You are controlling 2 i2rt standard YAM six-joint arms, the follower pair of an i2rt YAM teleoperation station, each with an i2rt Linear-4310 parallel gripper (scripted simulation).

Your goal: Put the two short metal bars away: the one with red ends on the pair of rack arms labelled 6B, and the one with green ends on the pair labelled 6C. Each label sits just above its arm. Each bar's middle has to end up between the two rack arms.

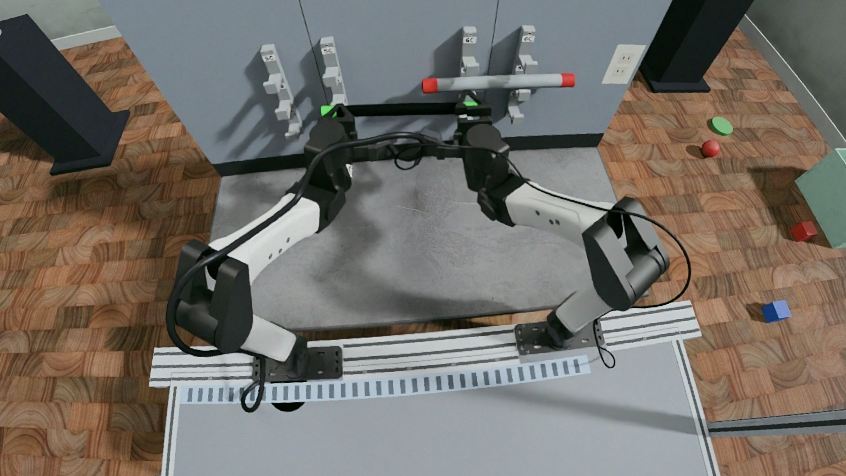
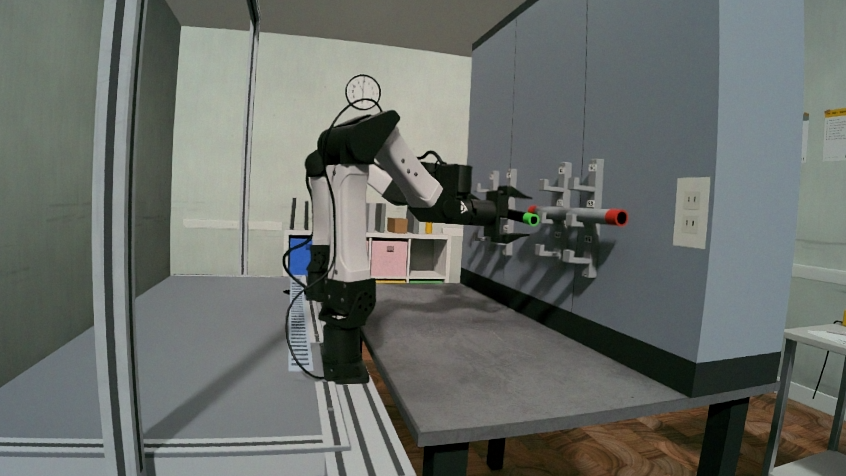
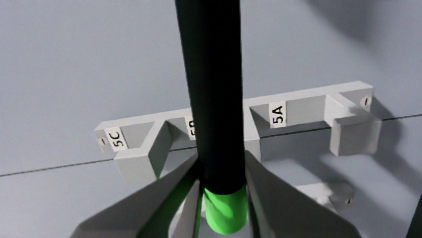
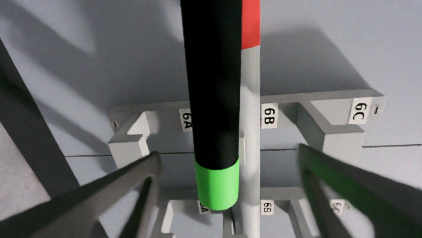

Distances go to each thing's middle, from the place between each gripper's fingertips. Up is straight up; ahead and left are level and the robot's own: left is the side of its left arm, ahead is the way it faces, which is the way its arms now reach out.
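With the green-ended bar [image 1: 397,109], my left hand is 120 mm to the left of it and 10 mm above it. Counting from that left hand, I find the rack strip [image 2: 561,231] 50 mm ahead, 270 mm to the right and 10 mm below, while the red-ended bar [image 1: 473,83] is 50 mm ahead and 340 mm to the right. The outlet plate [image 2: 699,184] sits 80 mm ahead of my left hand, 650 mm to the right of it and 10 mm above it. Going by their middles, the outlet plate is the farthest from my left hand of the things named here.
As for the rack strip, my right hand is 6 cm short of it, 1 cm to the left of it and 1 cm below it. From my right hand, the green-ended bar is 1 cm ahead and 13 cm to the left, the red-ended bar is 6 cm ahead, 9 cm to the right and 1 cm above, and the outlet plate is 9 cm ahead, 39 cm to the right and 3 cm above. By its middle, the outlet plate is nearer to my right hand than to my left hand.
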